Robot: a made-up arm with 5 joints.
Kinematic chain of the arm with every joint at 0, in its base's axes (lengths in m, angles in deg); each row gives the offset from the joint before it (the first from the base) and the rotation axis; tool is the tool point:
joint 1: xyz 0 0 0.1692 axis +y
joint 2: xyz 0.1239 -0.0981 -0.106 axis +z
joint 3: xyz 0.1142 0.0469 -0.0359 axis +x
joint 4: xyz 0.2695 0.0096 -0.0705 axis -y
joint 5: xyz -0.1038 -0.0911 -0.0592 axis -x
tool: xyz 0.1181 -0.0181 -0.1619
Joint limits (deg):
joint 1: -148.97..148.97
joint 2: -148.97..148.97
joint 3: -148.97..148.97
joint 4: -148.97..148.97
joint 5: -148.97..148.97
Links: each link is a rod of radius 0.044 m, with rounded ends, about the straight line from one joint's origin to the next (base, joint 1, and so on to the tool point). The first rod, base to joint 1, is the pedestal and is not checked.
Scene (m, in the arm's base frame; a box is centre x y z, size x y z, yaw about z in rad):
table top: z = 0
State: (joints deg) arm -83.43 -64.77 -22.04 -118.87 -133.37
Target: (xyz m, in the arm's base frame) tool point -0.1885 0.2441 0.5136
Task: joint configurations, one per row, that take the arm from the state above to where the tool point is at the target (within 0.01 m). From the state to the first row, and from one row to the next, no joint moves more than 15 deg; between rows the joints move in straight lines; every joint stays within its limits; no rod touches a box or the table.
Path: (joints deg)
1: -92.79 -50.16 -16.09 -118.69 -131.25
2: -102.16 -35.55 -10.15 -118.52 -129.13
3: -111.52 -20.94 -4.20 -118.34 -127.01
4: -120.88 -6.33 1.75 -118.16 -124.88
5: -130.24 8.28 7.70 -117.99 -122.76
6: -139.61 22.89 13.64 -117.81 -120.64
7: -148.97 37.50 19.59 -117.64 -118.52

